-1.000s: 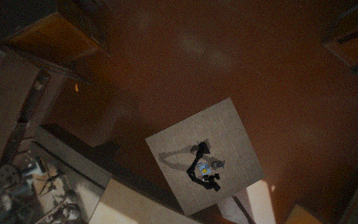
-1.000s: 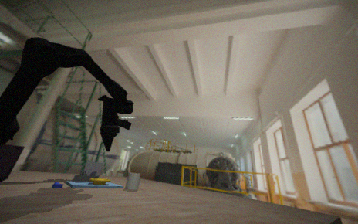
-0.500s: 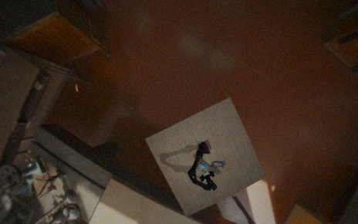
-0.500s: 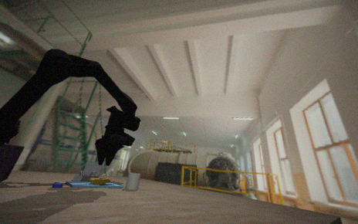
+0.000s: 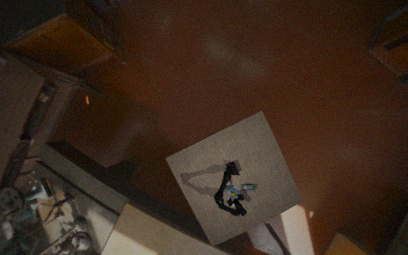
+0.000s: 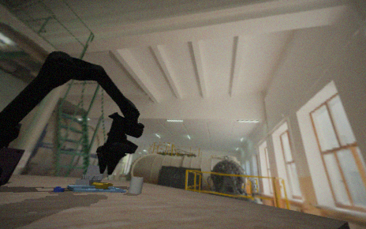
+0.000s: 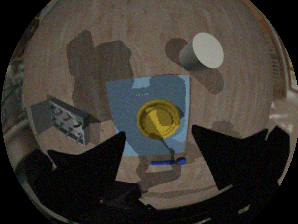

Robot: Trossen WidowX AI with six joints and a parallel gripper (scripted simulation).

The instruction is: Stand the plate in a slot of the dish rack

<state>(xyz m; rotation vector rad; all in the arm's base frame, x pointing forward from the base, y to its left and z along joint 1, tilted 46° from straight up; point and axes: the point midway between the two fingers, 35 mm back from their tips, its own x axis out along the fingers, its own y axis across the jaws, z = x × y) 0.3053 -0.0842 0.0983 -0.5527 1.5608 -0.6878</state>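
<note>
My gripper tip is 3 cm above the yellow plate. Also, from my gripper tip: blue spoon (12 cm behind, 2 cm to the right, 5 cm below); then blue mat (1 cm behind, 1 cm to the left, 5 cm below); then grey cup (9 cm ahead, 7 cm to the right, 2 cm below).
</note>
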